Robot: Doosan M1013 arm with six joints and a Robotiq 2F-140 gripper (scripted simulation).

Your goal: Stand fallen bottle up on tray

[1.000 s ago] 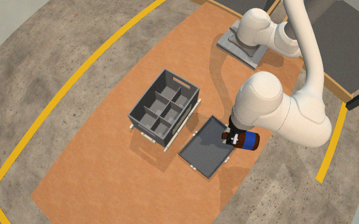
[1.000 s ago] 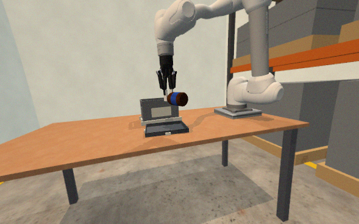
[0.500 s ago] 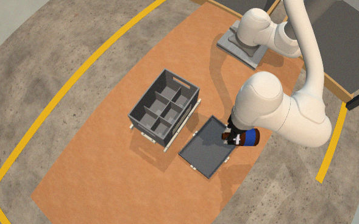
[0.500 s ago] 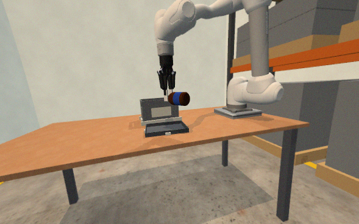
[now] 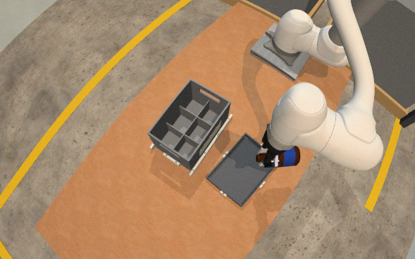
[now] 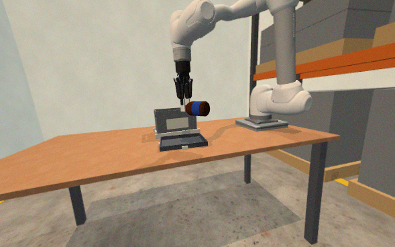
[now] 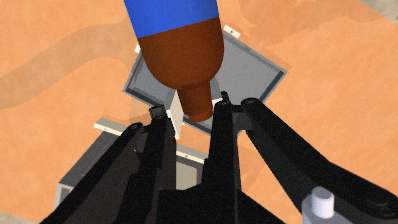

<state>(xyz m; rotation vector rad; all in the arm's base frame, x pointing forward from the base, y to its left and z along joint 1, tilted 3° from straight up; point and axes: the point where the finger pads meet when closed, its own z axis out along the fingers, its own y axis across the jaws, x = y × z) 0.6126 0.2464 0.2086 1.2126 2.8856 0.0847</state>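
Right now my hand is 4 cm to the right of the bottle, 4 cm past it and 2 cm above it. The rest, counted from my hand: grey crate: 29 cm to the right, 14 cm below, 5 cm ahead; then grey tray: 21 cm below, 3 cm to the right, 3 cm ahead.
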